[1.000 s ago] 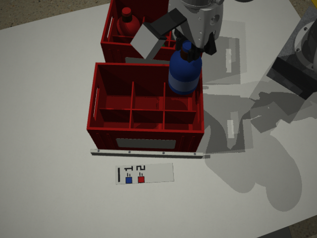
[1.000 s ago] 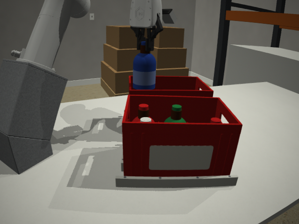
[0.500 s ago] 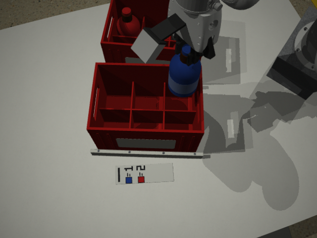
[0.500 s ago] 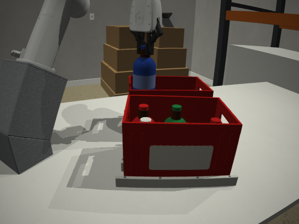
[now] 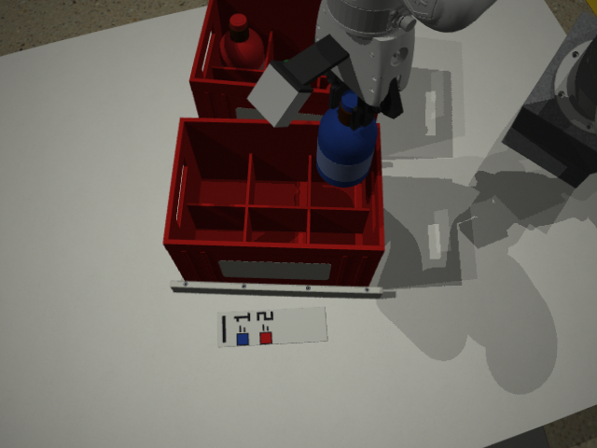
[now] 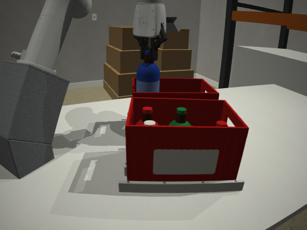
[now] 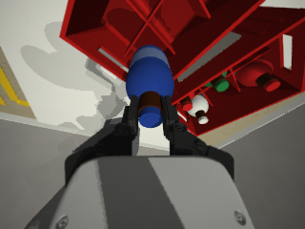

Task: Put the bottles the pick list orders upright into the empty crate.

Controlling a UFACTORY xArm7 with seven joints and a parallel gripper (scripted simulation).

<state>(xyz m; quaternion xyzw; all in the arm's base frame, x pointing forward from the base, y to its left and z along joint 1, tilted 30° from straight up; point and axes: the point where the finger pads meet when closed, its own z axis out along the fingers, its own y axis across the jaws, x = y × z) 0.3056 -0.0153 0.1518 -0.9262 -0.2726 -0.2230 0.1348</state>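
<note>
Right now my hand is 70 mm above the blue bottle. The rest, counted from my hand: red bottle 250 mm to the right, 200 mm below, 140 mm ahead; green bottle 200 mm below, 150 mm to the right, 70 mm ahead; white bottle 230 mm to the right, 200 mm below, 30 mm behind.
</note>
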